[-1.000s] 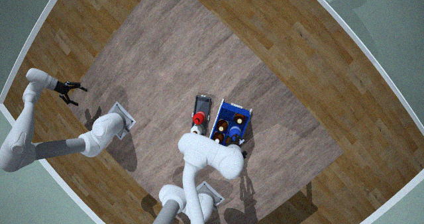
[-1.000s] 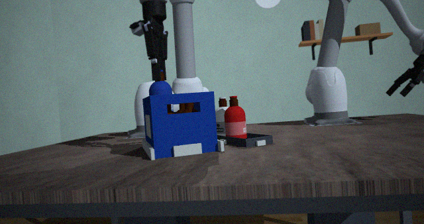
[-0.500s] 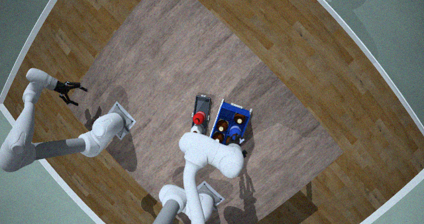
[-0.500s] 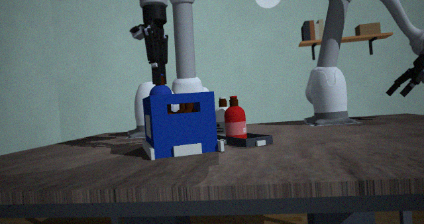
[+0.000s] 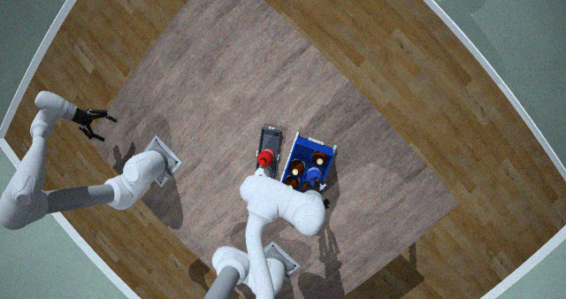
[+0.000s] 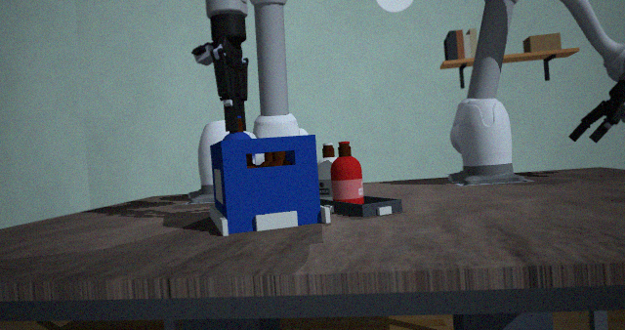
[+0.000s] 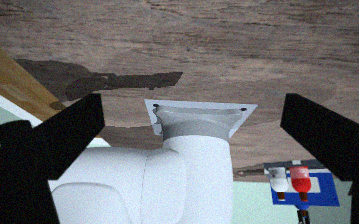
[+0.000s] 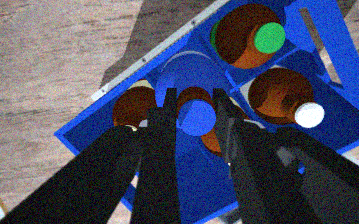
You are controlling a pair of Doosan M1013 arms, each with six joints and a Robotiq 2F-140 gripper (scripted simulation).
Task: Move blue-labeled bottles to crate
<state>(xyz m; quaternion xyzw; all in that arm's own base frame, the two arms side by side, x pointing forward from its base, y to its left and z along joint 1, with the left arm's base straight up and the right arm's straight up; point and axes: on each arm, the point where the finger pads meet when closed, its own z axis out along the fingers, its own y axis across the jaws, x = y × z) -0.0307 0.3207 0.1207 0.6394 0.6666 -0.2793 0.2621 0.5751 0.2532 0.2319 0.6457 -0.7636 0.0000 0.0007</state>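
Right now the blue-labeled bottle is 8 cm below my right hand. Also, from my right hand: green-capped bottle 8 cm behind, 3 cm to the right, 14 cm below; then red bottle 11 cm behind, 23 cm to the left, 15 cm below; then blue crate 2 cm behind, 4 cm to the left, 15 cm below.
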